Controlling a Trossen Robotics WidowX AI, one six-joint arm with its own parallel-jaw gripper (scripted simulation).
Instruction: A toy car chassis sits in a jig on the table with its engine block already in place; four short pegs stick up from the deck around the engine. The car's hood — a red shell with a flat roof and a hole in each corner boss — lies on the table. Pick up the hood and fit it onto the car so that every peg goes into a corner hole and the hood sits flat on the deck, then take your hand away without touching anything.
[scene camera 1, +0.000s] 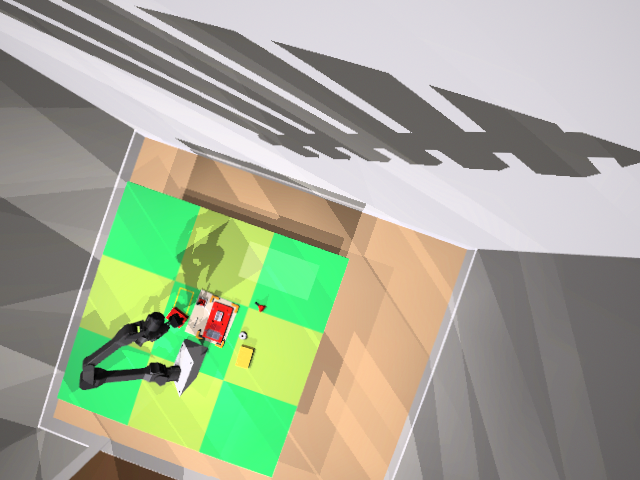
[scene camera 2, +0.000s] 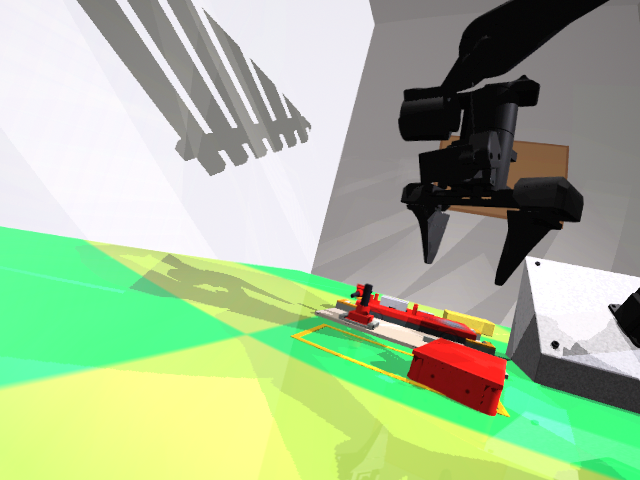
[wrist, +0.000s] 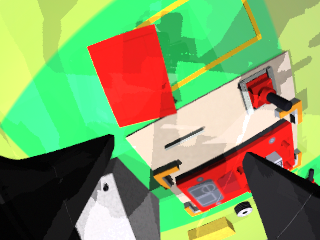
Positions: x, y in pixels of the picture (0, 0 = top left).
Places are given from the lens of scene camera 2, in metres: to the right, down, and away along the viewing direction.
my gripper (scene camera 2: 458, 273): 0.16, 0.04, 0.26
red hood (scene camera 2: 475, 379): 0.12, 0.10, 0.15
jig (scene camera 2: 396, 334): 0.11, 0.13, 0.32
The marked spots on the jig and the red hood are 0.17 m apart.
